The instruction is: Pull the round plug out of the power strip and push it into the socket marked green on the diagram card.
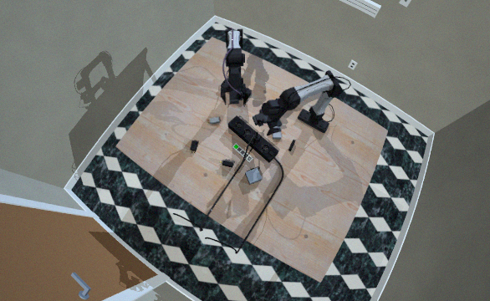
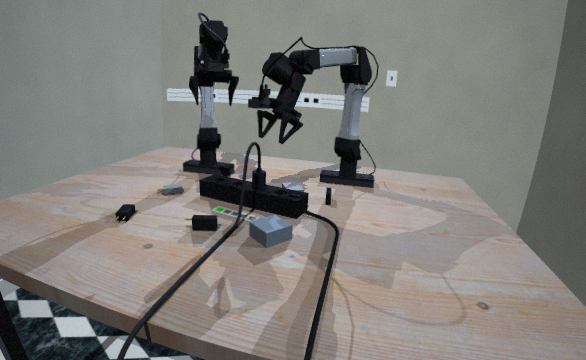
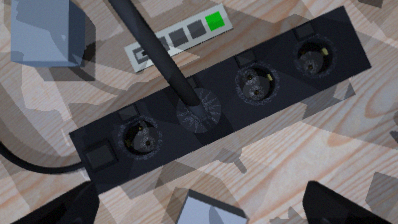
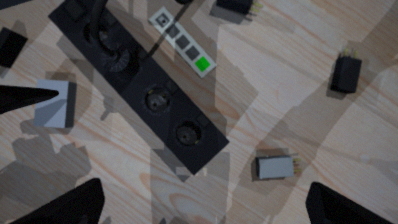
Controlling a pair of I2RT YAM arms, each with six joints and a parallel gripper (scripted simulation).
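My left hand is 30 mm short of the round plug, 30 mm to the left of it and 120 mm above it. From my left hand the other things lie so: diagram card: 120 mm ahead, 70 mm to the right, 190 mm below; grey plug: 10 mm ahead, 330 mm to the right, 180 mm below; thin black block: 40 mm behind, 180 mm to the left, 180 mm below.
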